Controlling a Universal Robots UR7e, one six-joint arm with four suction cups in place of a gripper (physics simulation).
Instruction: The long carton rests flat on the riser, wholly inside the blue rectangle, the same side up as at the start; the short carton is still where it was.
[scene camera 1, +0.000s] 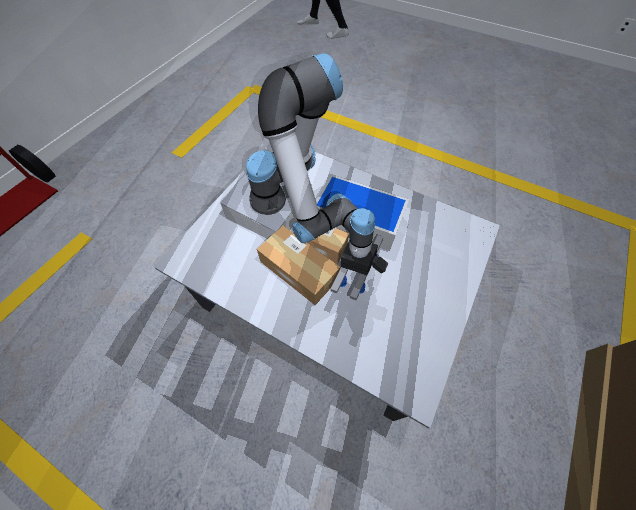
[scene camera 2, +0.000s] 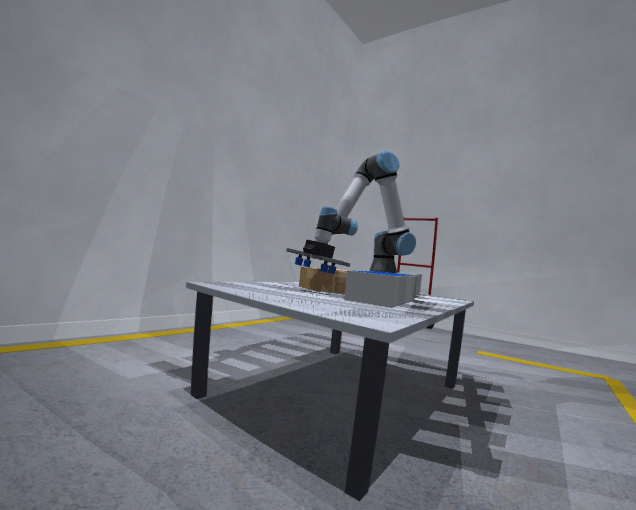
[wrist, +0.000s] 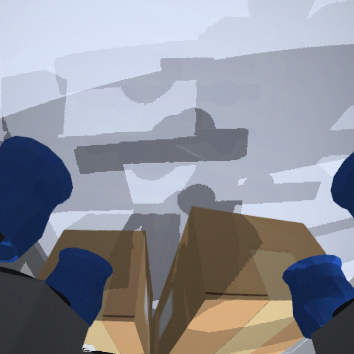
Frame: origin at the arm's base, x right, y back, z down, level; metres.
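Seen in the pictures: hand, its tool point: (scene camera 2: 314, 269) (wrist: 197, 235); arm's base, origin of its link: (scene camera 1: 267, 200).
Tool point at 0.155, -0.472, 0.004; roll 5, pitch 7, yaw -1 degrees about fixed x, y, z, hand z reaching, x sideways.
Offsets run from my tool point to a thing's top centre, as dx, dy, dz. Level surfaces: height alone.
The long carton @[+0.042, +0.229, +0.002] (scene camera 1: 302, 267) (scene camera 2: 313, 279) (wrist: 237, 250) lies flat on the table, its label up in scene camera 1. The short carton @[-0.100, +0.171, +0.002] (scene camera 1: 336, 243) (scene camera 2: 340, 281) (wrist: 112, 270) lies beside it, on the riser's side, partly hidden by the arm. The grey riser @[-0.302, +0.105, -0.015] (scene camera 1: 383, 241) (scene camera 2: 377, 289) bears the blue rectangle @[-0.302, +0.105, -0.015] (scene camera 1: 381, 205) on top, with no carton on it. My gripper (scene camera 1: 353, 285) (scene camera 2: 314, 265) is tilted at the cartons' ends, its blue cups near carton-top height. No carton hangs from it; it looks open. Whether a cup touches a carton cannot be told.
The arm's base stands on a grey plinth (scene camera 1: 237, 215) on the table @[dz +0.105] (scene camera 1: 440, 318) (scene camera 2: 254, 297). The riser stands close behind the short carton and the wrist. Yellow tape (scene camera 1: 414, 145) marks the floor. A red trolley (scene camera 1: 26, 200) (scene camera 2: 434, 255) and a person's legs (scene camera 1: 337, 14) are beyond the table.
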